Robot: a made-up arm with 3 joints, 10 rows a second.
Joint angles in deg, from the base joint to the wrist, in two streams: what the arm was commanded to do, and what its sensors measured. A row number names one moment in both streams.
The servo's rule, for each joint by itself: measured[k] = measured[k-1] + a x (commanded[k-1-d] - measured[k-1]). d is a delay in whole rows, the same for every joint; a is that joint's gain. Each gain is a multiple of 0.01, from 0.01 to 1. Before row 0 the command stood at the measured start. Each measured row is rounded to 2 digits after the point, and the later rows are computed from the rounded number. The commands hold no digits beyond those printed.
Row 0, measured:
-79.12 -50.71 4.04
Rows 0 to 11, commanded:
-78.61 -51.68 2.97
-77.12 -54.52 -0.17
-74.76 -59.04 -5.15
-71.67 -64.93 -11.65
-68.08 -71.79 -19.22
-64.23 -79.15 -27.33
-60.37 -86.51 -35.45
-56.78 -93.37 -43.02
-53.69 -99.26 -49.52
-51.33 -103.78 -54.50
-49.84 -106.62 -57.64
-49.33 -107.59 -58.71
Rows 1 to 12, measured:
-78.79 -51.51 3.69
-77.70 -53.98 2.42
-75.79 -58.13 -0.08
-73.11 -63.71 -3.90
-69.84 -70.34 -8.96
-66.19 -77.56 -15.02
-62.41 -84.90 -21.76
-58.75 -91.85 -28.78
-55.46 -97.93 -35.62
-52.78 -102.73 -41.85
-50.87 -105.92 -47.06
-49.87 -107.29 -50.90
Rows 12 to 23, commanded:
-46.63 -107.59 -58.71
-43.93 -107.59 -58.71
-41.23 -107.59 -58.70
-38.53 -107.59 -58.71
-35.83 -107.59 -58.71
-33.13 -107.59 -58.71
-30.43 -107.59 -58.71
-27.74 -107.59 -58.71
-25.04 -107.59 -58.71
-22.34 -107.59 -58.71
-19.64 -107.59 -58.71
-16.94 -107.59 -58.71
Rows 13 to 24, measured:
-47.76 -107.54 -53.48
-45.27 -107.58 -55.21
-42.64 -107.59 -56.36
-39.97 -107.59 -57.14
-37.28 -107.59 -57.66
-34.58 -107.59 -58.01
-31.88 -107.59 -58.24
-29.19 -107.59 -58.40
-26.49 -107.59 -58.50
-23.79 -107.59 -58.57
-21.09 -107.59 -58.62
-18.39 -107.59 -58.65

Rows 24 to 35, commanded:
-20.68 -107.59 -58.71
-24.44 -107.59 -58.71
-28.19 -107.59 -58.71
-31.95 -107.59 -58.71
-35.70 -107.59 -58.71
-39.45 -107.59 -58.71
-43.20 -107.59 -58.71
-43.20 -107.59 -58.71
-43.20 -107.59 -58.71
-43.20 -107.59 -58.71
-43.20 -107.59 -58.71
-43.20 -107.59 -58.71
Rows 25 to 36, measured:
-19.88 -107.59 -58.67
-22.84 -107.59 -58.68
-26.32 -107.59 -58.69
-29.98 -107.59 -58.70
-33.70 -107.59 -58.70
-37.44 -107.59 -58.70
-41.18 -107.59 -58.70
-42.49 -107.59 -58.70
-42.95 -107.59 -58.70
-43.11 -107.59 -58.70
-43.17 -107.59 -58.70
-43.19 -107.59 -58.70

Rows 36 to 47, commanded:
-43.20 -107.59 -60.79
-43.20 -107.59 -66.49
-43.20 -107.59 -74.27
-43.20 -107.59 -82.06
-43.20 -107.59 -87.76
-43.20 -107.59 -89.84
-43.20 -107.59 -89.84
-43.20 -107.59 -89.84
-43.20 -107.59 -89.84
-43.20 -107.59 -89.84
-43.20 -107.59 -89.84
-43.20 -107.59 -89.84
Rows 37 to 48, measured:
-43.20 -107.59 -59.39
-43.20 -107.59 -61.73
-43.20 -107.59 -65.87
-43.20 -107.59 -71.21
-43.20 -107.59 -76.67
-43.20 -107.59 -81.02
-43.20 -107.59 -83.93
-43.20 -107.59 -85.88
-43.20 -107.59 -87.19
-43.20 -107.59 -88.06
-43.20 -107.59 -88.65
-43.20 -107.59 -89.04

